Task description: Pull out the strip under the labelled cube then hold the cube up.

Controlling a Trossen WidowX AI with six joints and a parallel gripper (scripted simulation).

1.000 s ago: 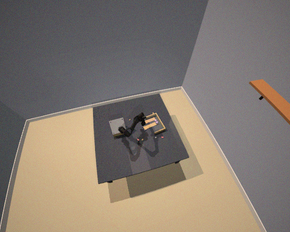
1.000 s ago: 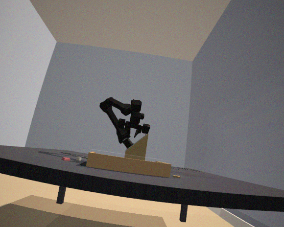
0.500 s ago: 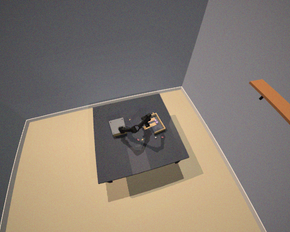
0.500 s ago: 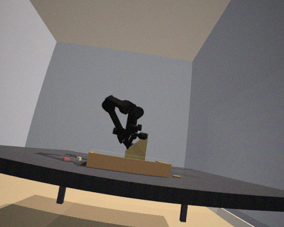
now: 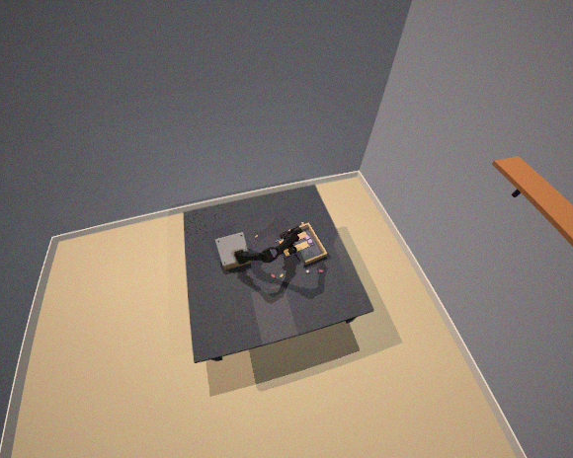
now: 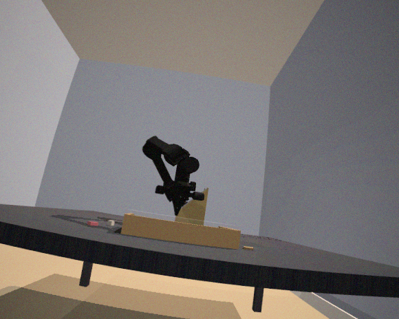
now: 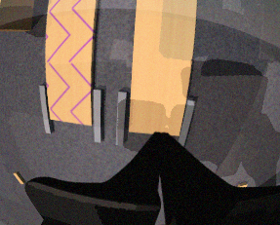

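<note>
The plain strip lies 90 mm ahead of my gripper tip, 10 mm to the left of it and 60 mm below it. The rest, counted from my gripper tip: small tan strip (210 mm ahead, 230 mm to the left, 60 mm below).
</note>
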